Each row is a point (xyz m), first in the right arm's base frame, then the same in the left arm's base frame.
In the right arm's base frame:
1: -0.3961 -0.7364 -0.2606
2: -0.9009 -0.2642 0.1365
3: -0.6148 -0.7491 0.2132
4: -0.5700 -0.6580 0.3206
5: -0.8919 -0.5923 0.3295
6: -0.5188 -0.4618 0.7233
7: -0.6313 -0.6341 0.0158
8: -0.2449 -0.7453 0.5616
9: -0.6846 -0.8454 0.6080
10: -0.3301 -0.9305 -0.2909
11: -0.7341 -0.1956 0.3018
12: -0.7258 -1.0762 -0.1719
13: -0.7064 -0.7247 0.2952
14: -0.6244 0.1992 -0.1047
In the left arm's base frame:
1: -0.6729 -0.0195 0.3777
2: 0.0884 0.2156 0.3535
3: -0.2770 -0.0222 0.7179
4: -0.1651 -0.1178 0.7043
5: 0.0082 0.1609 0.7217
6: 0.2087 -0.3555 0.7879
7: -0.3308 0.0640 0.5126
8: -0.1854 -0.5029 0.8548
9: -0.0450 -0.1164 1.0455
10: -0.8412 -0.0452 0.4960
11: 0.1773 -0.0118 0.3687
12: -0.6979 0.2760 0.7574
13: -0.1707 0.0228 0.7667
14: 0.1095 0.0194 -0.2037

